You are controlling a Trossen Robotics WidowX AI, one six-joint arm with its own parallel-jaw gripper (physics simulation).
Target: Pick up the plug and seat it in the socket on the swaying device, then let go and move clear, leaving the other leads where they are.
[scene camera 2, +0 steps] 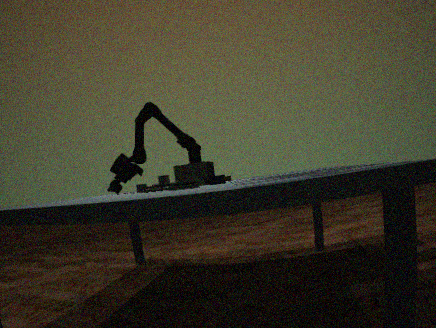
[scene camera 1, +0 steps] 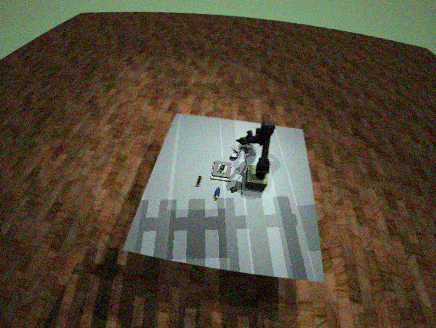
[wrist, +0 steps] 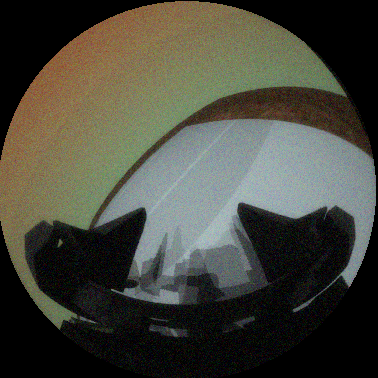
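The swaying device (scene camera 1: 221, 170) is a pale grey slab with a small dark-and-light socket part on top, left of the arm's base. A small dark-and-pale piece (scene camera 1: 233, 156), possibly the plug, is behind the device; its details are too small to tell. My gripper (scene camera 1: 239, 141) (scene camera 2: 115, 188) (wrist: 192, 210) is open and empty, above the table and beyond that piece. In the wrist view a grey pointed shape (wrist: 159, 260) and a small dark blob (wrist: 131, 283) show low between the fingers; I cannot tell which is the plug.
A blue-and-yellow lead (scene camera 1: 217, 193), a dark slim lead (scene camera 1: 199, 181) and a small black piece (scene camera 1: 233, 189) lie around the device's front and left. The arm's green base block (scene camera 1: 256, 184) stands at right on the pale table (scene camera 1: 155, 175).
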